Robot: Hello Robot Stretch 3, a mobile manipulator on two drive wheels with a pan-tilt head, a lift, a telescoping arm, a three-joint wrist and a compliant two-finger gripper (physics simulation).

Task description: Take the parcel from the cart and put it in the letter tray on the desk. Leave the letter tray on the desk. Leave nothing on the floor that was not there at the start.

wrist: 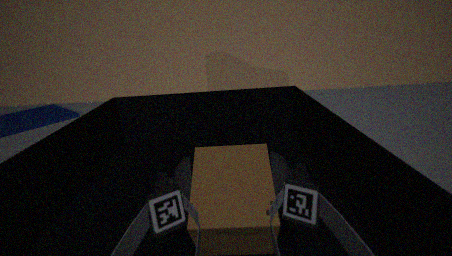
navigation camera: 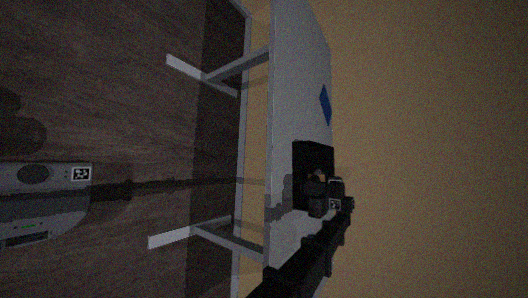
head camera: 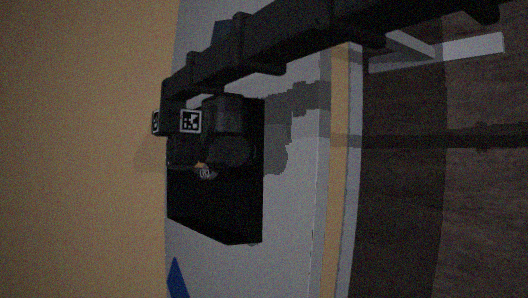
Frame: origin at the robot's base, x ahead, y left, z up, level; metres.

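Seen in the pictures: robot's base, origin of the base link: [navigation camera: 34, 173].
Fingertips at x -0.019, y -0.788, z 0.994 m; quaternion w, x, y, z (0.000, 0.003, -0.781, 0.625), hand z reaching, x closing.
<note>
Offsets run from my fingertips to a thing's top centre. Level surfaces: height alone.
The parcel, a tan box {0.000 m ahead, 0.025 m left, 0.029 m up} [head camera: 200, 164] [navigation camera: 322, 177] [wrist: 231, 172], is between the two fingers of my gripper [head camera: 204, 170] [navigation camera: 318, 175] [wrist: 231, 172], which is shut on it. In the wrist view the parcel lies level, with its top and near side showing. The black letter tray {0.030 m ahead, 0.011 m left, 0.027 m up} [head camera: 215, 210] [navigation camera: 312, 152] [wrist: 125, 130] is on the grey desk {0.043 m down} [head camera: 290, 215] [navigation camera: 300, 65] [wrist: 400, 130]. Gripper and parcel are over the tray, within its outline. Whether the parcel touches the tray floor is too dark to tell. The cart does not show.
A flat blue item {0.433 m ahead, 0.282 m right, 0.035 m down} [head camera: 177, 282] [navigation camera: 325, 105] [wrist: 37, 119] lies on the desk beyond the tray. My arm [head camera: 250, 45] [navigation camera: 305, 260] reaches over the desk. A tan wall stands behind the desk. White desk feet [navigation camera: 170, 237] stand on the brown floor near my base [navigation camera: 50, 172].
</note>
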